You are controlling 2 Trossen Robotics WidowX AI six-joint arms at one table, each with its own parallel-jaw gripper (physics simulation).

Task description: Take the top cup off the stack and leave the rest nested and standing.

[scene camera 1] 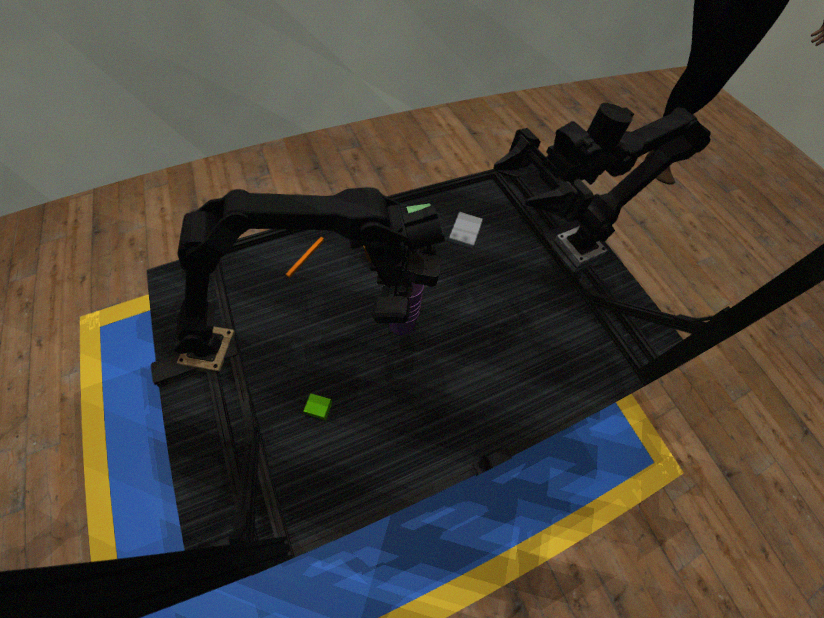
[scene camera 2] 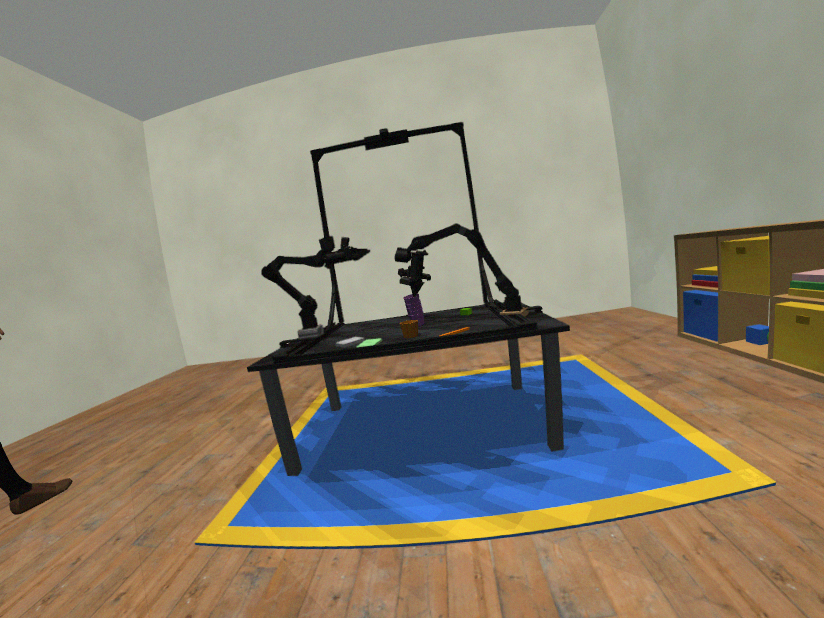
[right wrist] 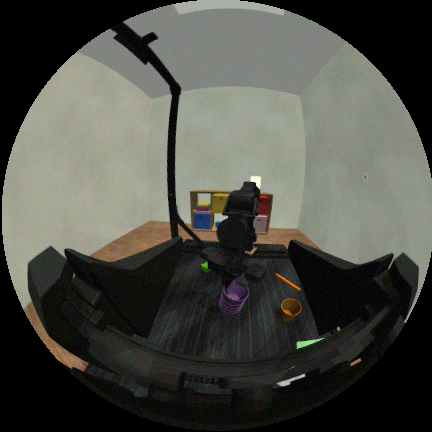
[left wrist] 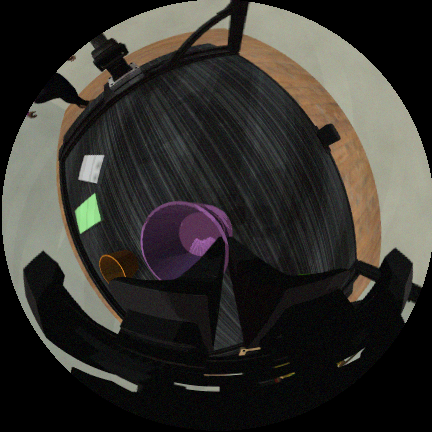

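Where they show: left gripper, fingertip midpoint: (scene camera 1: 406,301) (scene camera 2: 414,296) (right wrist: 224,287) (left wrist: 224,241); right gripper, fingertip midpoint: (scene camera 1: 509,184) (scene camera 2: 369,250) (right wrist: 237,244); left arm's base at its link origin: (scene camera 1: 205,346) (scene camera 2: 513,309) (right wrist: 246,247); right arm's base at its link origin: (scene camera 1: 582,242) (scene camera 2: 310,327) (left wrist: 121,72).
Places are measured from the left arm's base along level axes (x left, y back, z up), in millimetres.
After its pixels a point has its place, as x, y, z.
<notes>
A stack of nested purple cups (scene camera 1: 413,307) @[124, -447, 89] (scene camera 2: 413,308) (right wrist: 231,304) @[169, -457, 85] leans to one side near the middle of the table. In the left wrist view the open mouth of the top cup (left wrist: 161,240) faces the camera, with the edge of a cup below showing beside it. My left gripper (scene camera 2: 415,292) @[125, -431, 108] (left wrist: 224,241) @[125, -431, 108] (right wrist: 224,287) @[125, -431, 108] is over the stack, its fingertips closed together on the top cup's rim and wall. Whether the stack's base rests fully on the table is hard to tell. My right gripper (scene camera 2: 367,251) @[228, -578, 357] is open and empty, well away from the stack.
An orange cup (scene camera 2: 409,328) @[362, -310, 11] (right wrist: 289,312) @[346, -312, -27] stands near the stack. An orange stick (scene camera 1: 304,256) @[291, -145, -19] (right wrist: 288,282) @[301, -152, -20], a green block (scene camera 1: 317,406) @[-90, -281, -1] (scene camera 2: 465,311) @[-65, -271, -9], a light green sheet (scene camera 1: 417,208) @[513, -414, -19] (left wrist: 88,214) @[457, -436, -19] and a white sheet (scene camera 1: 465,228) @[459, -555, -14] (left wrist: 91,168) @[449, -553, -14] lie on the table.
</notes>
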